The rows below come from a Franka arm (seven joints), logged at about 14 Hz.
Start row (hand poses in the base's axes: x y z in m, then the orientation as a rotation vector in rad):
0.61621 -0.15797 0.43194 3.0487 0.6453 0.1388
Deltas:
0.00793 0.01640 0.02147 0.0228 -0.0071 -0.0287
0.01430 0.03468 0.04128 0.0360 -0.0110 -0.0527
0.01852 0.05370 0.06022 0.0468 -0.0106 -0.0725
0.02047 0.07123 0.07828 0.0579 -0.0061 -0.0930
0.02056 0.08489 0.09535 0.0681 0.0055 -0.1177
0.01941 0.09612 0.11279 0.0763 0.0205 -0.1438
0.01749 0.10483 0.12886 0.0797 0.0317 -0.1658
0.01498 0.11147 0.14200 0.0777 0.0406 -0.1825
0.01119 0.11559 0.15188 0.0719 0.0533 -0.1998
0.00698 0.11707 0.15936 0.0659 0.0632 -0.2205
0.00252 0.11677 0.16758 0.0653 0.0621 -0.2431
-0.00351 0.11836 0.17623 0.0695 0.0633 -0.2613
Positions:
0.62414 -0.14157 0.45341 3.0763 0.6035 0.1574
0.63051 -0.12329 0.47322 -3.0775 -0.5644 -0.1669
0.63473 -0.10427 0.49216 -3.0733 -0.5315 -0.1689
0.63668 -0.08674 0.51022 -3.0682 -0.4975 -0.1646
0.63677 -0.07308 0.52729 -3.0639 -0.4573 -0.1492
0.63562 -0.06185 0.54473 -3.0607 -0.4156 -0.1281
0.63370 -0.05314 0.56080 -3.0611 -0.3812 -0.1116
0.63119 -0.04650 0.57394 -3.0655 -0.3561 -0.0972
0.62740 -0.04238 0.58382 -3.0728 -0.3305 -0.0759
0.62319 -0.04090 0.59130 -3.0811 -0.2997 -0.0587
0.61873 -0.04120 0.59952 -3.0861 -0.2651 -0.0596
0.61270 -0.03961 0.60817 -3.0849 -0.2365 -0.0587

